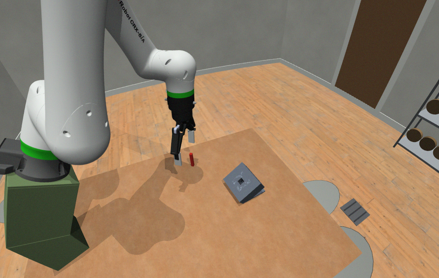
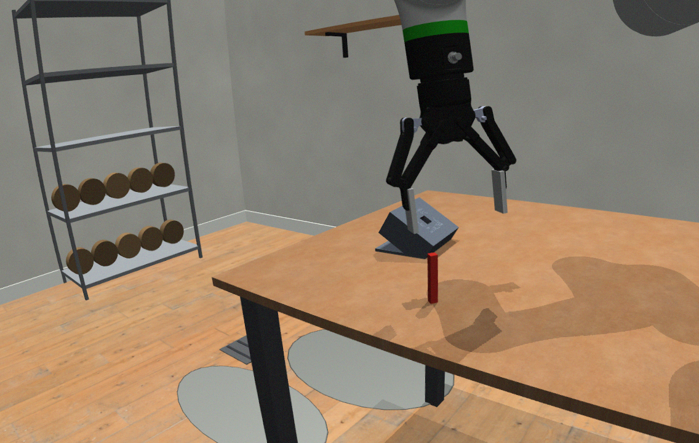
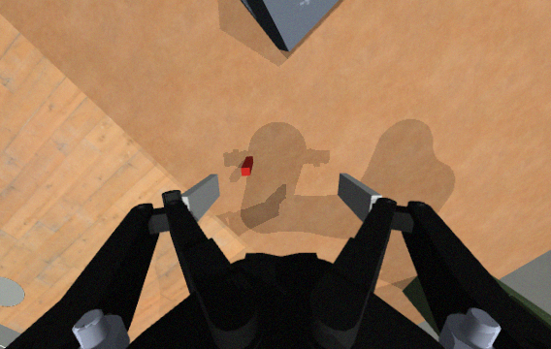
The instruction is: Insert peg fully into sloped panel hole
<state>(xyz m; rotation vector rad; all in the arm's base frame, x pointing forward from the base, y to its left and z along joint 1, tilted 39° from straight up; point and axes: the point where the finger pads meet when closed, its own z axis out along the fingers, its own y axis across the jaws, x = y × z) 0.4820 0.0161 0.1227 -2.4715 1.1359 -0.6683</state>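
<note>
My hand is 3 cm short of the red peg, 3 cm to the right of it and 10 cm above it.
</note>
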